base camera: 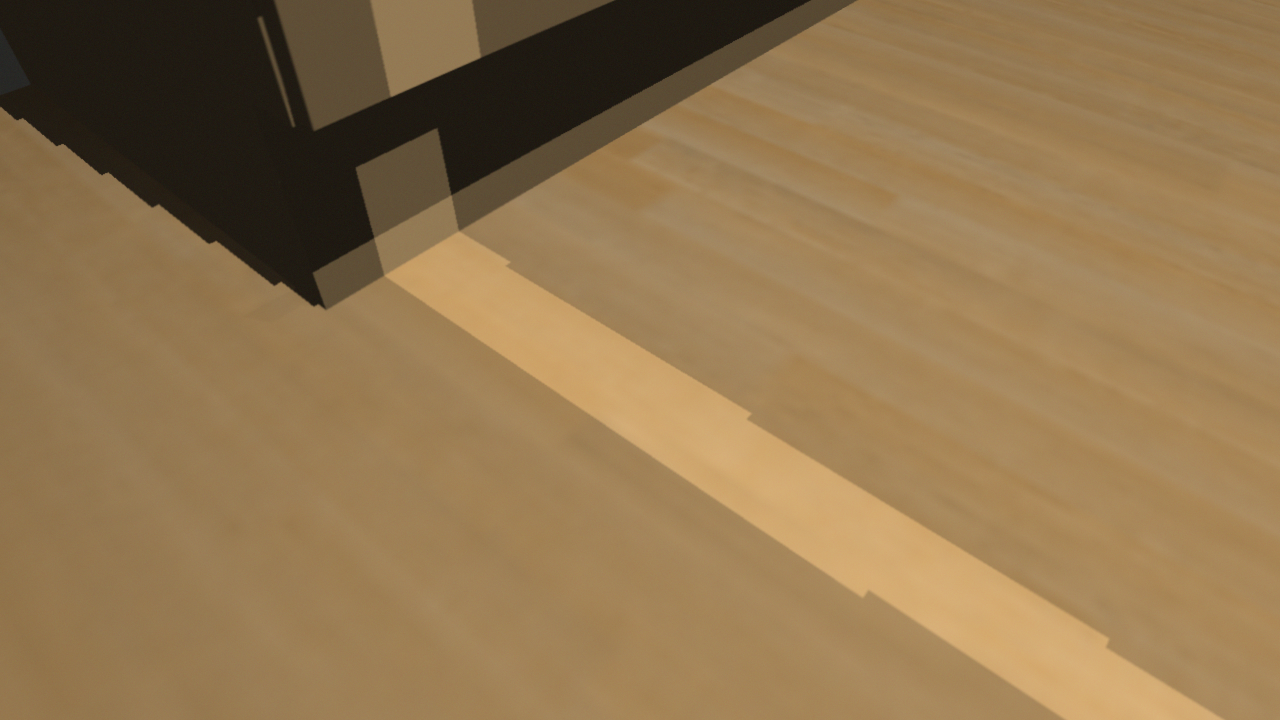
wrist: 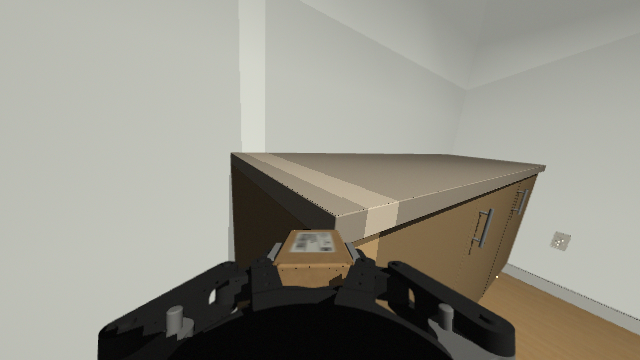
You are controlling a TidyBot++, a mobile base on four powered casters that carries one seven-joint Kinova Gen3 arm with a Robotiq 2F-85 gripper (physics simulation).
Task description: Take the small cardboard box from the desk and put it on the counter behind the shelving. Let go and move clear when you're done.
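Frame: origin at the arm's base, x ahead, y left, z up, level; metres.
Seen in the pictures: gripper, between the fingertips: (wrist: 314,254).
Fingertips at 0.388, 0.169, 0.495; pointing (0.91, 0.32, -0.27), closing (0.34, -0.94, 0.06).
Offsets run from my fingertips to a thing's top centre, as dx, dy, dz. "*": to the spot under its first point. Level surfaces: height alone.
The small cardboard box {-0.011, -0.005, +0.027} (wrist: 312,255), brown with a white printed label on top, is at the lower middle of the wrist view. My gripper (wrist: 314,254) is shut on it, one fingertip on each side. The counter {dz +0.018} (wrist: 410,175) has a grey-brown top and wooden doors. In the wrist view its near corner shows just beyond the box, and its top stretches back and to the right. Whether the box is above the counter's edge or short of it is hard to tell. The gripper and the box do not show in the base camera view.
The counter's dark base and lower corner {* +0.110, +0.044, -0.833} (base camera: 331,223) show at the upper left of the base camera view. Wooden floor {dz -0.892} (base camera: 805,313) lies around it, with a bright strip of light. Walls (wrist: 350,90) stand behind the counter. Metal door handles {* +0.552, -0.391, -0.150} (wrist: 486,228) stick out from its front.
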